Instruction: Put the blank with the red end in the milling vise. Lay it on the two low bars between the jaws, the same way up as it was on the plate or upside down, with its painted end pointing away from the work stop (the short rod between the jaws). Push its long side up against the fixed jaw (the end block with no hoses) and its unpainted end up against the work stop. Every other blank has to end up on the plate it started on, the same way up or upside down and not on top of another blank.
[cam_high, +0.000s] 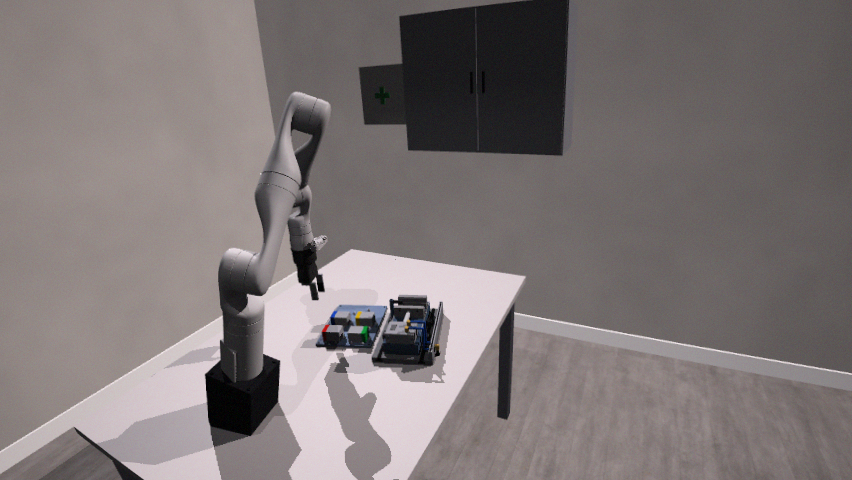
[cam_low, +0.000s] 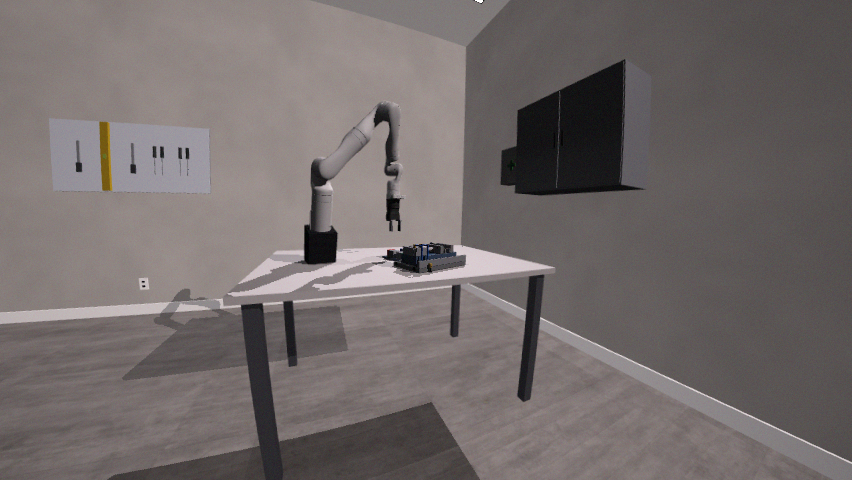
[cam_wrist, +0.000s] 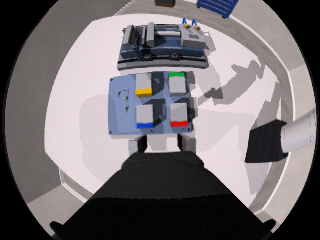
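Right now my hand is 60 mm short of the blue blank, 20 mm to the left of it and 140 mm above it. Round my hand: plate (80 mm ahead, 60 mm to the right, 160 mm below); then yellow blank (110 mm ahead, 100 mm to the right, 140 mm below); then green-ended blank (30 mm ahead, 140 mm to the right, 140 mm below).
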